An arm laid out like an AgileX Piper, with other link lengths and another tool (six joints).
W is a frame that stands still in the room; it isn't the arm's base.
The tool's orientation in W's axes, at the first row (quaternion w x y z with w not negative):
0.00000, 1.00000, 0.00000, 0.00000
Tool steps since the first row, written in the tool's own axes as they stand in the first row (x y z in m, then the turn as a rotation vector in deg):
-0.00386, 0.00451, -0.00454, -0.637, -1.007, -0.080
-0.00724, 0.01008, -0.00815, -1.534, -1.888, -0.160
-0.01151, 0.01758, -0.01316, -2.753, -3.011, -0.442
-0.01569, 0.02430, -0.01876, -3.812, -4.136, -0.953
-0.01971, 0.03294, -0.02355, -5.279, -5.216, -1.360
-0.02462, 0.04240, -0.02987, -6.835, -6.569, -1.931
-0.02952, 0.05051, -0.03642, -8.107, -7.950, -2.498
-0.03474, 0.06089, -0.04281, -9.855, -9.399, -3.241
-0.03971, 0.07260, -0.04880, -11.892, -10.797, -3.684
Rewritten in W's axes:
-0.00386, -0.00451, 0.00454, -0.637, 1.007, 0.080
-0.00724, -0.01008, 0.00815, -1.534, 1.888, 0.160
-0.01151, -0.01758, 0.01316, -2.753, 3.011, 0.442
-0.01569, -0.02430, 0.01876, -3.812, 4.136, 0.953
-0.01971, -0.03294, 0.02355, -5.279, 5.216, 1.360
-0.02462, -0.04240, 0.02987, -6.835, 6.569, 1.931
-0.02952, -0.05051, 0.03642, -8.107, 7.950, 2.498
-0.03474, -0.06089, 0.04281, -9.855, 9.399, 3.241
-0.03971, -0.07260, 0.04880, -11.892, 10.797, 3.684

